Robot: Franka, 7 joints.
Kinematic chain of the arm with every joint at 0, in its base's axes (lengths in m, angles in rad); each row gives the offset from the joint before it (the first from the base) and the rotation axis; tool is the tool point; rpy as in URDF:
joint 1: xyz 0 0 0.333 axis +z
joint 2: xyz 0 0 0 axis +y
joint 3: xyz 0 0 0.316 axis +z
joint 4: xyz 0.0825 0 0 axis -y
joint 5: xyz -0.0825 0 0.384 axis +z
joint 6: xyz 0 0 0 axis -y
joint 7: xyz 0.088 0 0 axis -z
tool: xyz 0 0 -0.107 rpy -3.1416 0 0
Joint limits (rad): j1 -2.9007..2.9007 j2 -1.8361..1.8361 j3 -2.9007..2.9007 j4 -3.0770..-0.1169 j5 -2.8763..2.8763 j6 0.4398..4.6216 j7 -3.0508..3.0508
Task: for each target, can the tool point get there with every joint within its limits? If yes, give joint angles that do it. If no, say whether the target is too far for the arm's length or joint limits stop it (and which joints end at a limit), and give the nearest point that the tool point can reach.
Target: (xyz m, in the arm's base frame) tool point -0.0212 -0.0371 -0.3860
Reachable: no: joint limits stop it (at a limit: joint 2) | nearest point -0.0360 -0.0629 -0.3172 | short by 0.075 m
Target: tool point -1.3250 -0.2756 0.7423
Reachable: no: too far | nearest point -0.8040 -0.1672 0.5813 | short by 0.556 m
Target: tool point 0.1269 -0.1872 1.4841
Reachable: no: too far | nearest point 0.0928 -0.1369 1.1748 | short by 0.315 m
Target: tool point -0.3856 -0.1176 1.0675
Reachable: yes | joints -0.3109 -0.7478 -0.5475 -0.7528 -2.0984 1.9022 1.3145
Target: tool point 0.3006 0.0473 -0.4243
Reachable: no: joint limits stop it (at a limit: joint 2) | nearest point 0.2984 0.0469 -0.3604 | short by 0.064 m
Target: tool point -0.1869 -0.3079 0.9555
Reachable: yes | joints 0.0977 -0.6627 -1.3045 -0.7720 1.2148 0.9686 0.1020
